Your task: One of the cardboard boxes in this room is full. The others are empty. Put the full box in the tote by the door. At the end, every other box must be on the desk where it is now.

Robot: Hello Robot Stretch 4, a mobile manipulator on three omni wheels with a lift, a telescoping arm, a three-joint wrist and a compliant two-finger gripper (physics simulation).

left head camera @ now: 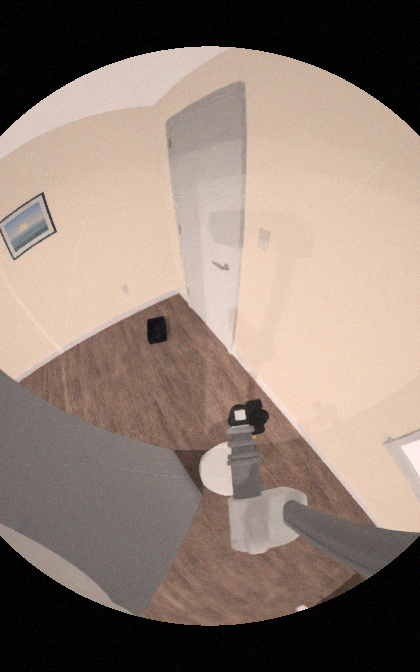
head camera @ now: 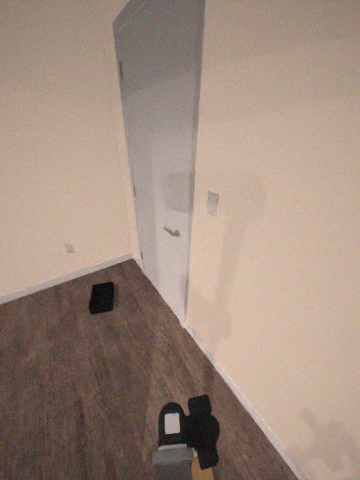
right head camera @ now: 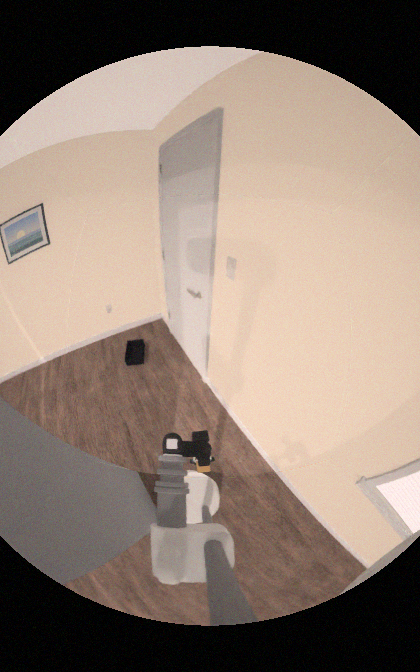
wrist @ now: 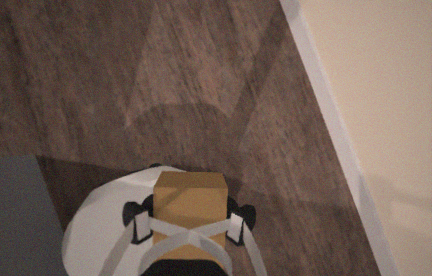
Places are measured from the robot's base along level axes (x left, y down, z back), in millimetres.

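Pixels of known places: gripper, fingertip midpoint: (wrist: 190, 210).
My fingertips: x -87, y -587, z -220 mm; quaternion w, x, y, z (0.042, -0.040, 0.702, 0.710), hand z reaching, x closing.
Observation:
For each thing: its middle in the pictures, then the offset to it from my fingertips. Level surfaces: height alone.
- cardboard box at the middle of its body: (wrist: 190, 226) (head camera: 199, 462) dy -10, dx -2, dz +12 mm
- black tote at the middle of its body: (head camera: 102, 297) dy +565, dx +749, dz -1213 mm
- Wood floor at its surface level: dy +615 mm
My gripper (wrist: 190, 210) is shut on a cardboard box (wrist: 190, 200) (head camera: 202, 472) (right head camera: 203, 469), with one fingertip against each side. The box is orange-brown and hangs above the floor in front of the white base in the wrist view. The head views show a small part of it below the dark wrist. The black tote (head camera: 102, 298) (left head camera: 157, 330) (right head camera: 135, 352) stands on the floor near the corner, left of the grey door (head camera: 167, 200) (left head camera: 212, 225) (right head camera: 192, 240). It is well beyond the gripper. The inside of the tote is too dark to make out. The desk does not show clearly.
A grey cabinet panel (left head camera: 90, 490) (right head camera: 65, 500) (wrist: 22, 210) stands close on the left, beside the base (left head camera: 215, 470) (right head camera: 202, 495) (wrist: 100, 225). A beige wall with a white baseboard (head camera: 240, 390) (wrist: 330, 110) runs along the right. Wood floor (head camera: 60, 400) stretches between the base and the tote.

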